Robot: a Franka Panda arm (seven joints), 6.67 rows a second.
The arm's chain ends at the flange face. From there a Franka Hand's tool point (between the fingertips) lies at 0.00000 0.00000 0.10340 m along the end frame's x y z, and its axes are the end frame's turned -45 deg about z.
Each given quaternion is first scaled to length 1.
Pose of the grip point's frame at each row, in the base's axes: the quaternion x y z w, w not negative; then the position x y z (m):
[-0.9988, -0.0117, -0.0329, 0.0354, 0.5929, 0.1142, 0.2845]
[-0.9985, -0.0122, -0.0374, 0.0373, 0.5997, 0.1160, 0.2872]
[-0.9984, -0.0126, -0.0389, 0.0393, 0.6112, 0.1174, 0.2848]
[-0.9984, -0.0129, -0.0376, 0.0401, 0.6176, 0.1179, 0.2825]
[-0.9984, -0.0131, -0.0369, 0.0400, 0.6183, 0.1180, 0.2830]
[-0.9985, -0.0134, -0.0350, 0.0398, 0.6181, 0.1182, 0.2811]
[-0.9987, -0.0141, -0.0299, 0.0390, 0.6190, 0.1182, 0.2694]
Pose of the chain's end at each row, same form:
[-0.9272, 0.3714, -0.0168, 0.0453, 0.5862, 0.1068, 0.3874]
[-0.9272, 0.3708, -0.0203, 0.0488, 0.5921, 0.1082, 0.3900]
[-0.9272, 0.3704, -0.0209, 0.0512, 0.6033, 0.1092, 0.3876]
[-0.9273, 0.3702, -0.0194, 0.0514, 0.6099, 0.1095, 0.3853]
[-0.9274, 0.3700, -0.0188, 0.0511, 0.6108, 0.1096, 0.3858]
[-0.9276, 0.3697, -0.0171, 0.0502, 0.6110, 0.1099, 0.3839]
[-0.9281, 0.3692, -0.0127, 0.0475, 0.6129, 0.1101, 0.3723]

